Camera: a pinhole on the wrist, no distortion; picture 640 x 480 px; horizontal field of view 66.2 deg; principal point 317.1 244.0 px. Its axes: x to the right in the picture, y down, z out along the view. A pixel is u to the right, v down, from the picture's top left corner.
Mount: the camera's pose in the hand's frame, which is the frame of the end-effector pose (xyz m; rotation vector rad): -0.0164 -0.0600 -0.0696 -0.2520 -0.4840 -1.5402
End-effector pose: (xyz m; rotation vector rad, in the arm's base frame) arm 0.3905 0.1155 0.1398 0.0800 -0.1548 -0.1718
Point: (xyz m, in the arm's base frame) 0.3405 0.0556 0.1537
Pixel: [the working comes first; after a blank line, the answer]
In the camera's frame: 0.0487 -0.0060 0.0841

601 209
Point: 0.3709 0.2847 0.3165
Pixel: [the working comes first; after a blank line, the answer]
In the camera's frame: -0.1072 0.0343 0.3165

151 297
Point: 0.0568 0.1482 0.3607
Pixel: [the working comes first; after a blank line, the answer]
In the camera's frame: 0.1114 -0.2287 0.3641

outside the picture
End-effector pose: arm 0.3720 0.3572 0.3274 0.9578 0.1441 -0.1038
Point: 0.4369 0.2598 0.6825
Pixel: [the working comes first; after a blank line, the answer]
In the camera's frame: -0.1089 0.0826 0.4458

197 335
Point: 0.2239 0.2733 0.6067
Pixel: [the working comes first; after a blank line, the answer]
In the camera's frame: -0.0565 -0.1254 0.3730

243 79
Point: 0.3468 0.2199 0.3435
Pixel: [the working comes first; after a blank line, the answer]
In the camera's frame: 0.0939 0.0191 0.1639

598 301
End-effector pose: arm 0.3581 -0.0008 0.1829 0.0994 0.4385 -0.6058
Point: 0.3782 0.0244 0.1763
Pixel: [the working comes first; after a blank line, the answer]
In the camera's frame: -0.0537 0.0326 0.0966

44 410
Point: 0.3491 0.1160 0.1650
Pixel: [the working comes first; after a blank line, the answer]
In the camera's frame: -0.1222 -0.0358 0.0963

outside the picture
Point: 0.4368 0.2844 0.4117
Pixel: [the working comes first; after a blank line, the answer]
In the camera's frame: -0.1786 -0.1278 0.3883

91 82
